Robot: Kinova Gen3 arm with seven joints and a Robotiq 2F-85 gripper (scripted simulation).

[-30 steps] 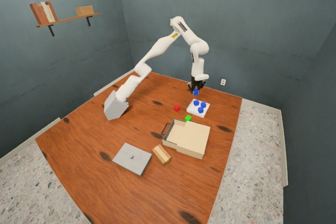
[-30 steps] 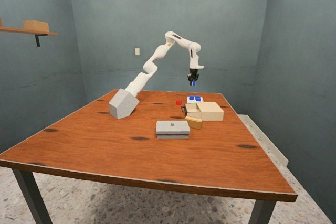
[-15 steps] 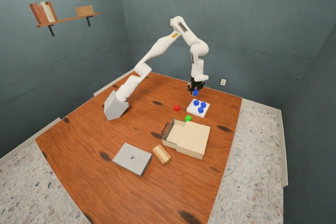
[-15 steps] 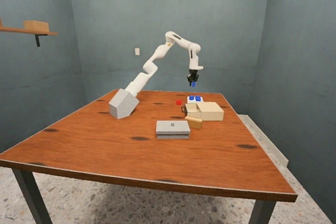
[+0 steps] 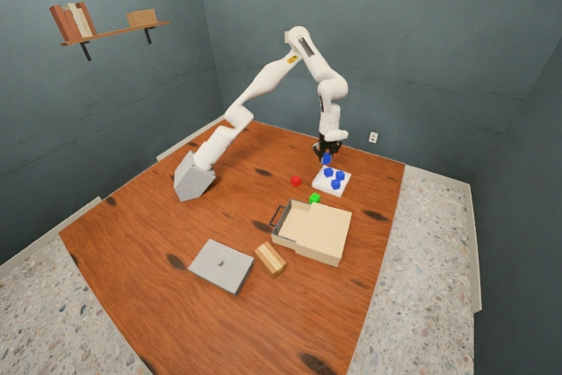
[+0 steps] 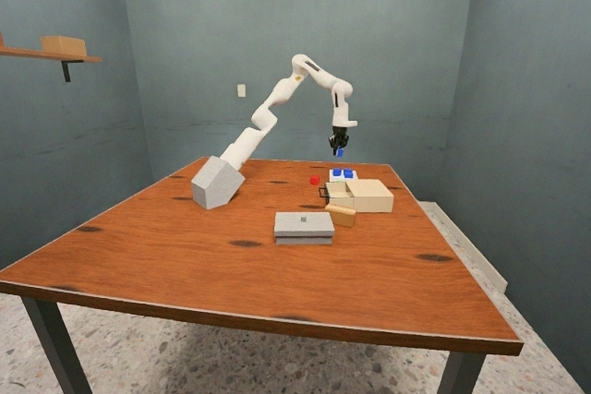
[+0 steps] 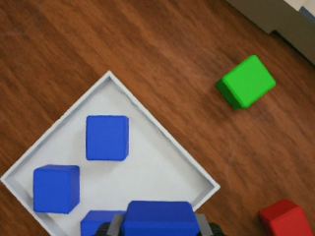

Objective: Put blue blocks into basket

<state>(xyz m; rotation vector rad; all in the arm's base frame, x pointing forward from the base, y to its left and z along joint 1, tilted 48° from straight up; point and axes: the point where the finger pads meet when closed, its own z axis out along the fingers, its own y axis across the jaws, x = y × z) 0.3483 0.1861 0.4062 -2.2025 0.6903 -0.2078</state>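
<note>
Right now the white basket is 150 mm below my hand, 40 mm to the left of it and 20 mm ahead of it. The rest, counted from my hand: light wooden cabinet (240 mm to the right, 150 mm ahead, 130 mm below); green block (140 mm below, 110 mm to the right, 50 mm ahead); red block (140 mm below, 90 mm to the right, 90 mm behind).
</note>
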